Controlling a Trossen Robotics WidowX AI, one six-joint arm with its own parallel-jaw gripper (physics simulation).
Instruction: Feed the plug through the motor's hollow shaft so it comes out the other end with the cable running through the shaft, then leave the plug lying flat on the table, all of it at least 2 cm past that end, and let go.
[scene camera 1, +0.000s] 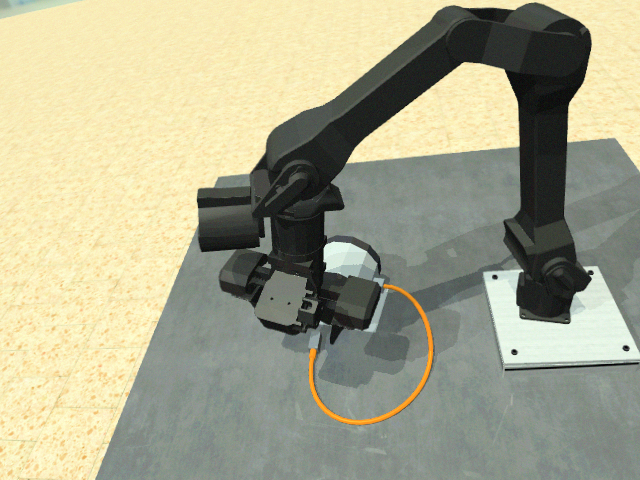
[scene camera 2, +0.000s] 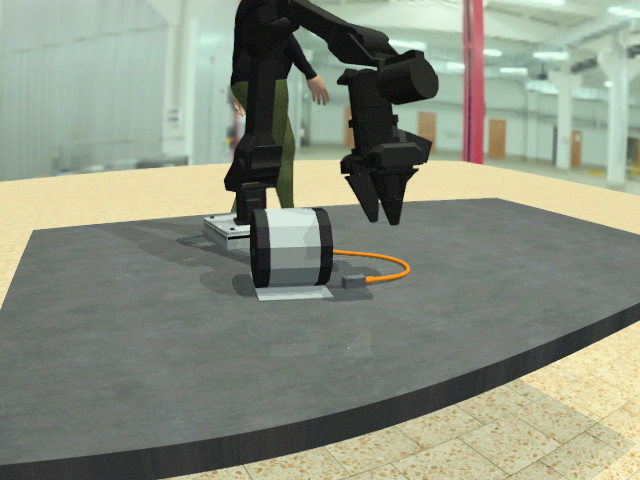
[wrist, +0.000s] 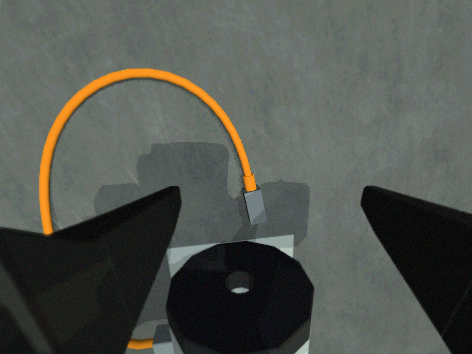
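Pixels of known places: gripper, fingertip midpoint: (scene camera 1: 300, 332) (scene camera 2: 383, 223) (wrist: 270, 195); arm's base, link origin: (scene camera 1: 543, 304).
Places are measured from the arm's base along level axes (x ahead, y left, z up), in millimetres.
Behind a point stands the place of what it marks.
Note:
The grey plug (scene camera 1: 314, 340) @[x 310, y 96, z -17 mm] (scene camera 2: 354, 281) @[x 318, y 93, z -21 mm] (wrist: 255, 206) @[x 310, y 96, z -17 mm] lies on the table, outside the motor (scene camera 1: 346, 255) @[x 272, y 6, z 71 mm] (scene camera 2: 294, 248) @[x 337, y 7, z 33 mm] (wrist: 240, 320) @[x 284, y 58, z 52 mm], a short gap from its black end face. Its tip points roughly toward that face. The shaft opening (wrist: 239, 281) @[x 289, y 48, z 11 mm] shows in the face, with no cable in it. The orange cable (scene camera 1: 430, 335) @[x 147, y 68, z -9 mm] (scene camera 2: 408, 268) @[x 260, y 199, z -26 mm] (wrist: 140, 73) @[x 236, y 204, z -25 mm] loops over the table from the plug to the motor's side. My gripper (scene camera 2: 383, 222) @[x 304, y 136, z 53 mm] (wrist: 270, 195) @[x 304, y 136, z 53 mm] is open and empty, high above the table. The plug shows between the fingers in the wrist view. The motor's far end is hidden there.
The motor stands on a pale base plate (scene camera 1: 379, 315) @[x 229, y 27, z -29 mm] (scene camera 2: 294, 294) @[x 331, y 9, z -28 mm] (wrist: 285, 242) @[x 340, y 48, z -29 mm]. A small block (scene camera 1: 379, 281) @[x 227, y 12, z 29 mm] (wrist: 162, 335) @[x 227, y 21, z 23 mm] at its side holds the cable's other end. The arm's white mounting plate (scene camera 1: 568, 346) @[x -27, y 69, z 2 mm] (scene camera 2: 219, 227) @[x 36, y -64, z -1 mm] is bolted to the grey table (scene camera 1: 465, 413) @[x 92, y 166, z -31 mm] (scene camera 2: 155, 361) @[x 501, y -167, z -30 mm].

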